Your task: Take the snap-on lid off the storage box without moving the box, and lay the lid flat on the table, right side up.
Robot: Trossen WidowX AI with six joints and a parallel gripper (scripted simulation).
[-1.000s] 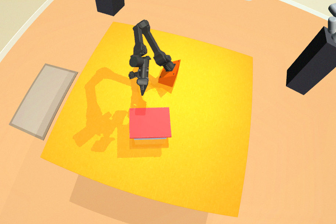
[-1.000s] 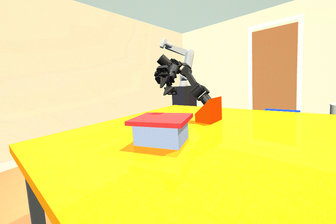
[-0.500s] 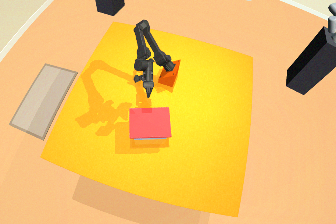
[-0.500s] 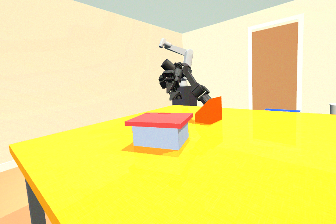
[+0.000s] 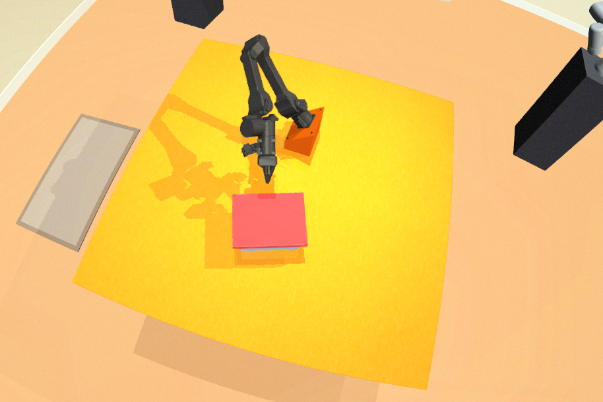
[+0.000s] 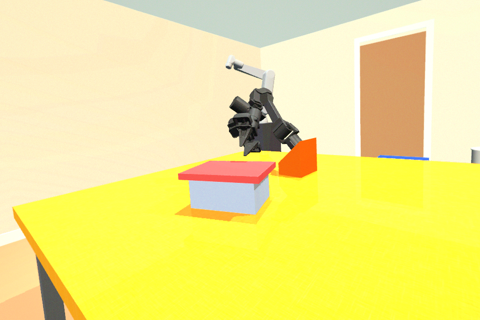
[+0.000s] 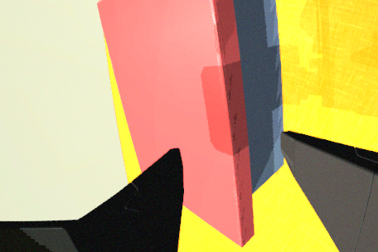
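Right now my gripper tip is 11 cm short of the red lid, 6 cm to the right of it and 4 cm above it. The rest, counted from my gripper tip: pale blue storage box (11 cm ahead, 9 cm below, 6 cm to the left).
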